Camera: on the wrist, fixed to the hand. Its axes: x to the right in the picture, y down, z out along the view.
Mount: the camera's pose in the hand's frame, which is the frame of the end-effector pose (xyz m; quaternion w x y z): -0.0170 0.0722 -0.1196 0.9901 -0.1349 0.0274 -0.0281
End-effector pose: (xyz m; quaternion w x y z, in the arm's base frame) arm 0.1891 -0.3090 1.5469 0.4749 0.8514 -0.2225 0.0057
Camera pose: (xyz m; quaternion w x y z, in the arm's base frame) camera 0.1702 -0.2381 1.6670 0.5913 0.7850 -0.1841 -0.0144
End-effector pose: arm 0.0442 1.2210 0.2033 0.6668 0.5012 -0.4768 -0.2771
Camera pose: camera 0.1390 1.3086 0.2594 0.7331 0.4273 -0.4023 -0.3437
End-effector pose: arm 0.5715 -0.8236 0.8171 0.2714 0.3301 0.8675 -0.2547
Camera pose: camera 0.5974 -0.7096 0.8955 0.2823 0.2728 0.9099 -0.1337
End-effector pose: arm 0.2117 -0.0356 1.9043 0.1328 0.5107 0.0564 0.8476
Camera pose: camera 0.1018 -0.1048 1.8501 0.2226 0.4629 -0.0405 0.8570
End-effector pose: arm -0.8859 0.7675 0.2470 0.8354 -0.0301 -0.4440 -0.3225
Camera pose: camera -0.7654 0.7930 0.1789 0.8262 -0.1212 -0.3741 -0.4035
